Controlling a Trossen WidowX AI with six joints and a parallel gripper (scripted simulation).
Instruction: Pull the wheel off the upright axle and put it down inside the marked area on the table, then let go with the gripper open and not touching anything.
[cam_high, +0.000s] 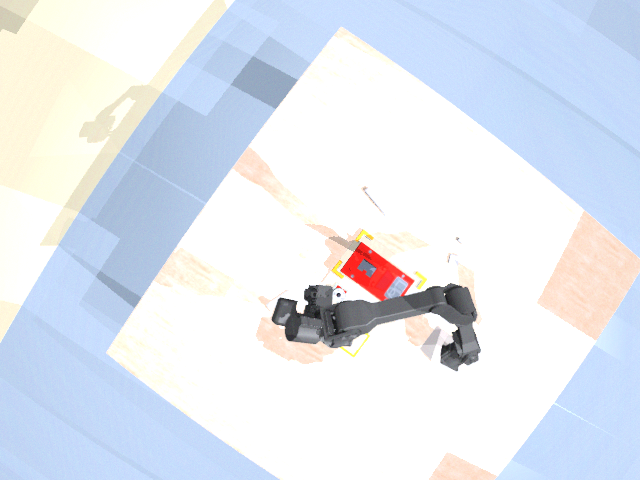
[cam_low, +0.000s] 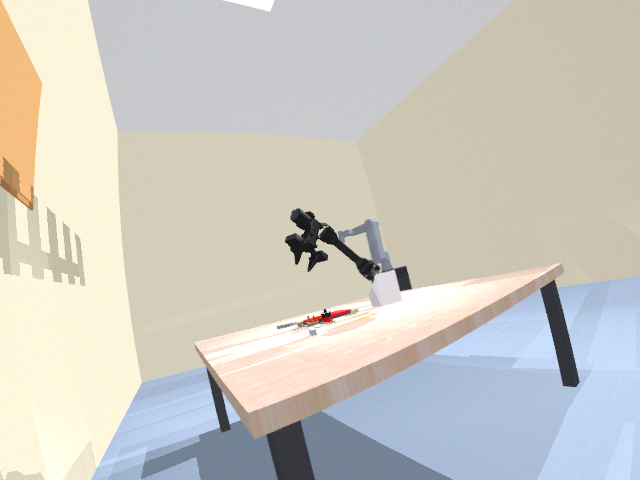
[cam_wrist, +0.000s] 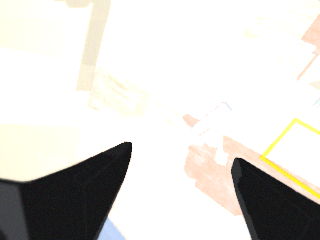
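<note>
My gripper tip is now 200 mm above the wheel, 100 mm past it and 60 mm to the left of it. The rest, counted from my gripper tip: black axle: 200 mm below, 100 mm behind, 60 mm to the right.
</note>
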